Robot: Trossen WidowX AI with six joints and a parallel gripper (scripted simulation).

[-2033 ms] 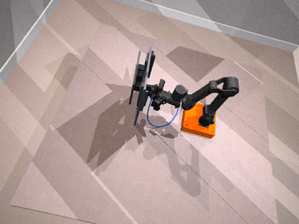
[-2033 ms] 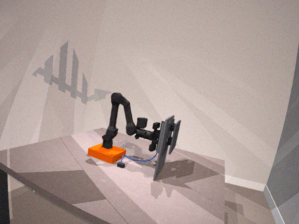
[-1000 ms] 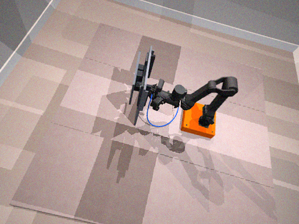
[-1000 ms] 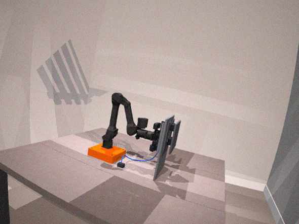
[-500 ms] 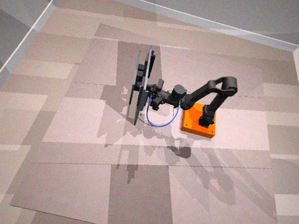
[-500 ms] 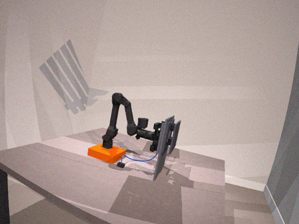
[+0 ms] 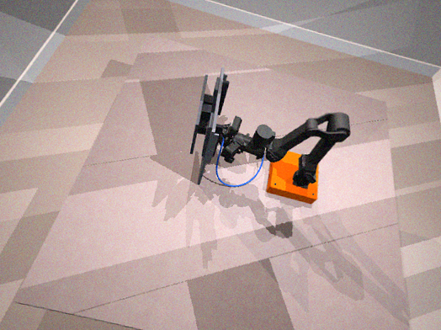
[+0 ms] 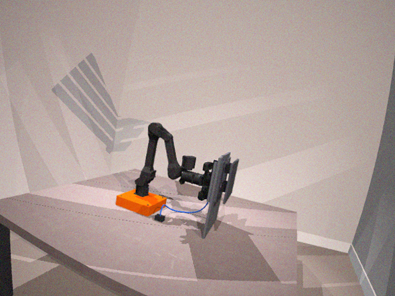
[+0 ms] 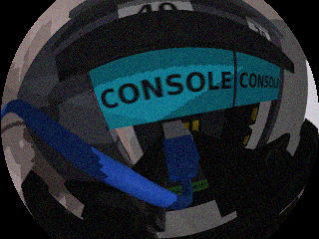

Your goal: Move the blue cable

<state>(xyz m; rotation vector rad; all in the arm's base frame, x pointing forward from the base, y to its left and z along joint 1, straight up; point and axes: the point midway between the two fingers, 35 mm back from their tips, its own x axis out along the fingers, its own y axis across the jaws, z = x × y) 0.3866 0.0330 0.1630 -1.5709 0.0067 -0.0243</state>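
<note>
The blue plug is right at my gripper tip. Also, from my gripper tip: black block 230 mm behind, 140 mm to the right, 210 mm below.
</note>
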